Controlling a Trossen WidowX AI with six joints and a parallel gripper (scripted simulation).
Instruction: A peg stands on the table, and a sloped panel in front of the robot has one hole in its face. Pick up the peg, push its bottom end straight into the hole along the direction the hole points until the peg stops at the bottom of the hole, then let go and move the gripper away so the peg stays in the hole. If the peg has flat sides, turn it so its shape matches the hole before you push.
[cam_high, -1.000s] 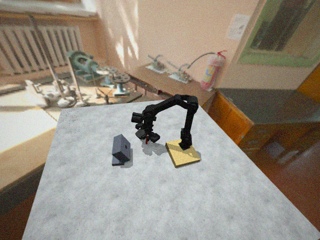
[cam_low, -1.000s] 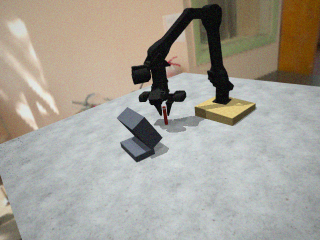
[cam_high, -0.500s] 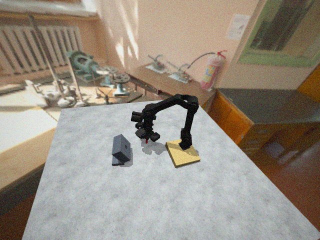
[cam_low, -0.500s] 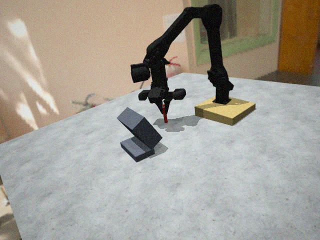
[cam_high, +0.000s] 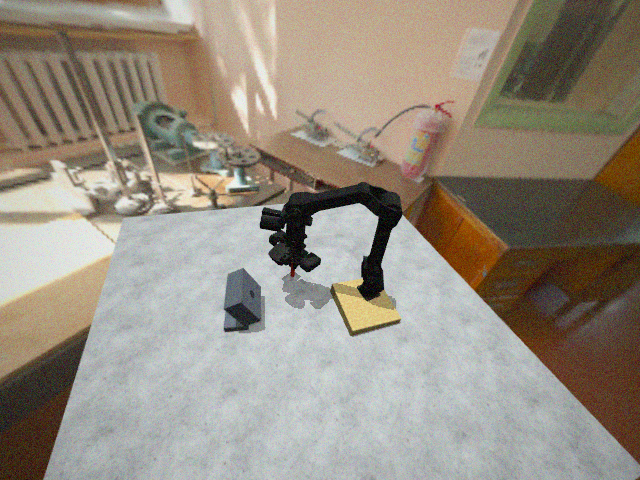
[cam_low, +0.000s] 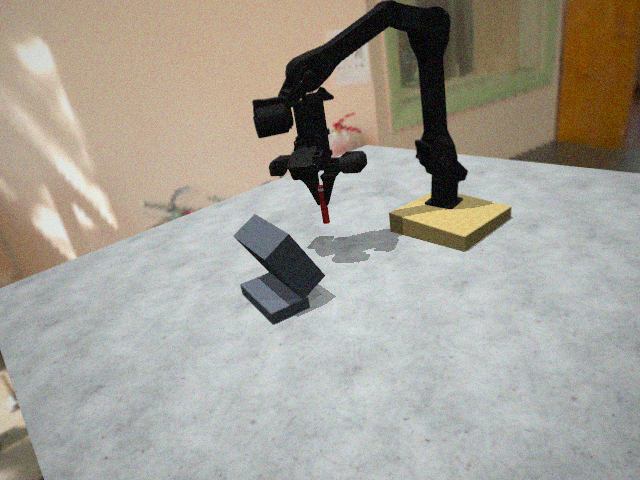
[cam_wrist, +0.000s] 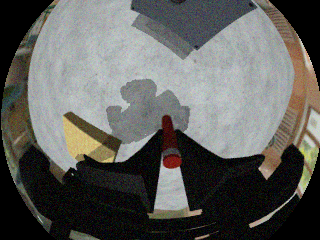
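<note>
Right now my gripper tip is 18 cm short of the grey sloped panel, 3 cm to the right of it and 2 cm above it. Round my gripper tip: red round peg: 2 cm above; then grey foot plate: 20 cm ahead, 9 cm below, 3 cm to the left.
</note>
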